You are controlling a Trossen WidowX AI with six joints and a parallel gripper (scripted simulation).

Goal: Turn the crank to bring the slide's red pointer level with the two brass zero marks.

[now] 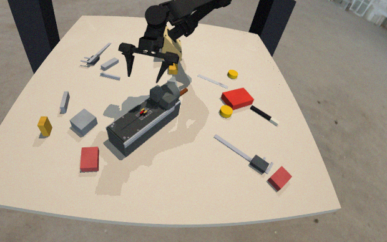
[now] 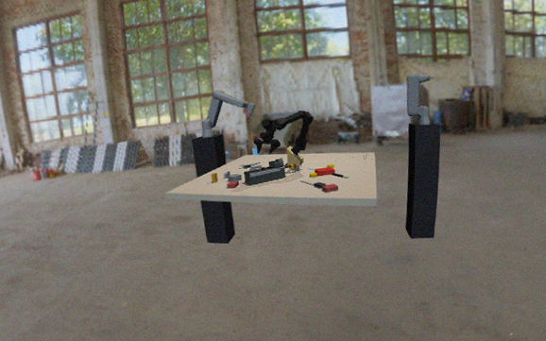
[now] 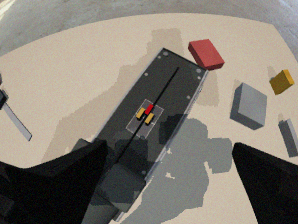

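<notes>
Now: gripper tip 50 mm past the crank, 130 mm to the right of it and 100 mm above it. From my gripper tip the other things lie so: brown handle (60 mm behind, 150 mm to the left, 110 mm below); grey cube (30 mm ahead, 210 mm to the right, 150 mm below); red pointer (60 mm ahead, 90 mm below).
</notes>
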